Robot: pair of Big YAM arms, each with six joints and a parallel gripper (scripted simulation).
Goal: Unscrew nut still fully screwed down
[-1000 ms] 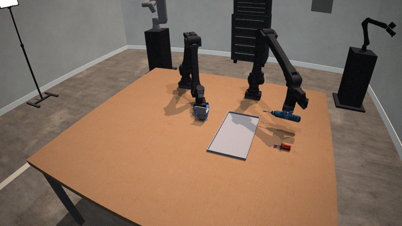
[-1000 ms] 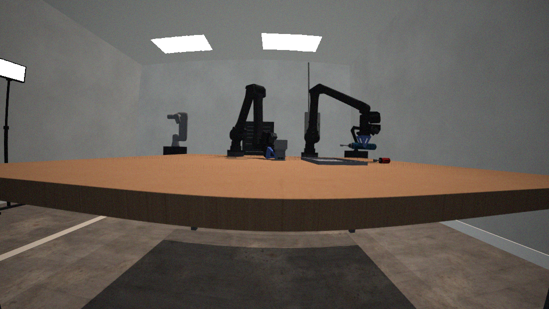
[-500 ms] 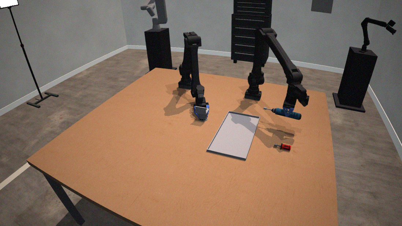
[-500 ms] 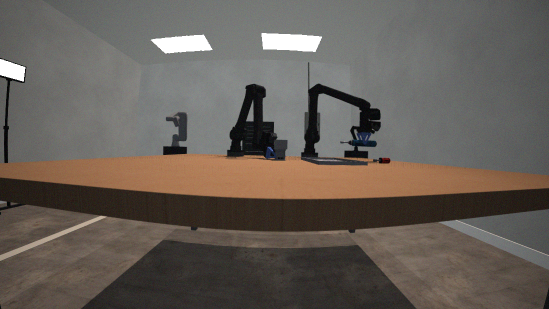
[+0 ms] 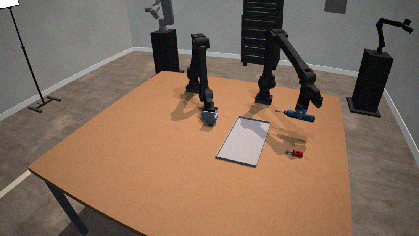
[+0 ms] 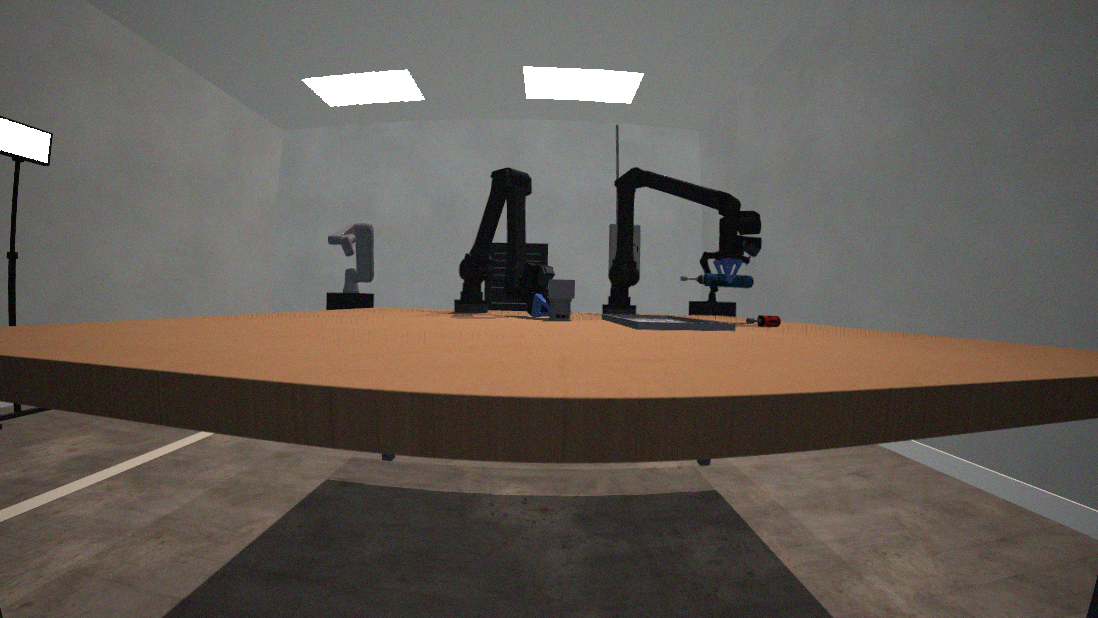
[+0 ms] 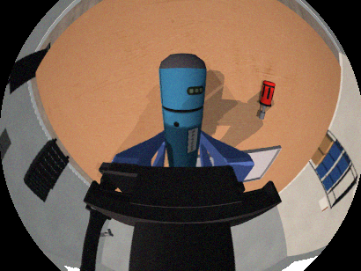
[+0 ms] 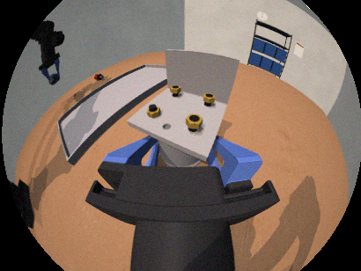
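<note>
Now: the joint module 10 mm above my right hand. Also, from my right hand: flat grey tray 250 mm to the left, 80 mm ahead, 20 mm below; red-handled tool 540 mm to the left, 130 mm ahead, 10 mm below; grey bracket 50 mm above.
</note>
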